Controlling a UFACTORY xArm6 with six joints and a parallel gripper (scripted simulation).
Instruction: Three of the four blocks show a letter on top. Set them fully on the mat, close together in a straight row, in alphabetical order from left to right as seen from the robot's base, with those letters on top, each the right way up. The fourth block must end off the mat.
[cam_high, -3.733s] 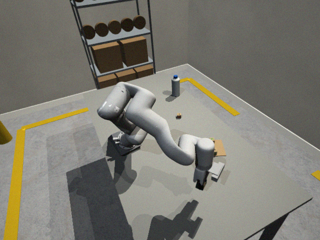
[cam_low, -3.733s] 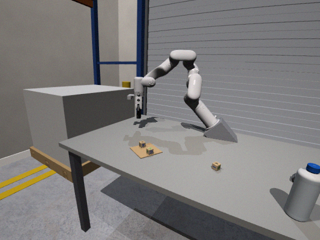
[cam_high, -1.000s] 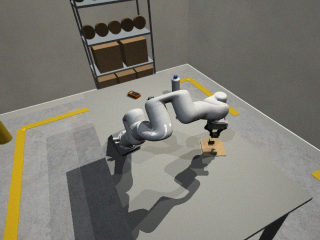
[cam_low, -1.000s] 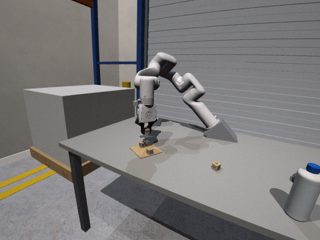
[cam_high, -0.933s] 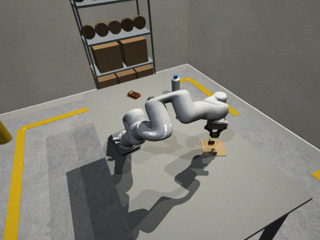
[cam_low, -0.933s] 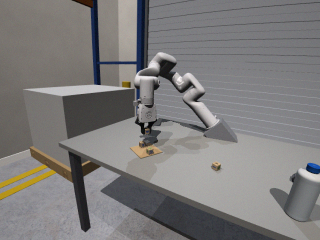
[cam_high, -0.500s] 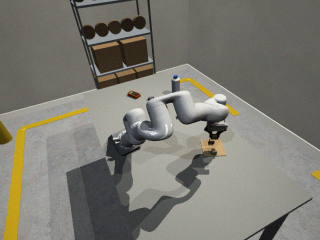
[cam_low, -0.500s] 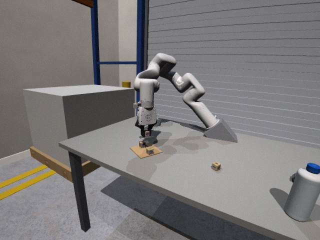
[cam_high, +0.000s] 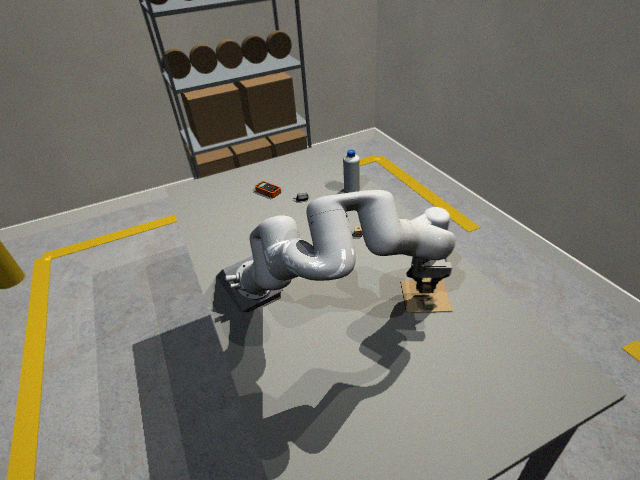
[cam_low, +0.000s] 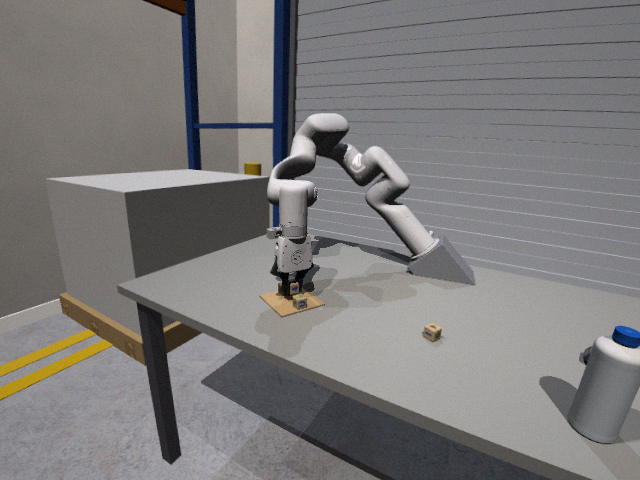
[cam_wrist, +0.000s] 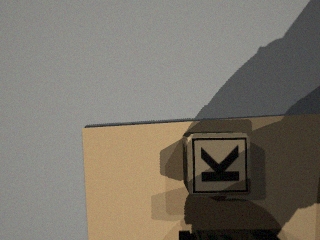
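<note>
The mat is 50 mm below my hand. From my hand the other things lie so: orange meter 860 mm to the left, 300 mm behind, 30 mm below; then white bottle 700 mm to the left, 50 mm ahead, 40 mm above; then dark object 720 mm to the left, 190 mm behind, 30 mm below.
</note>
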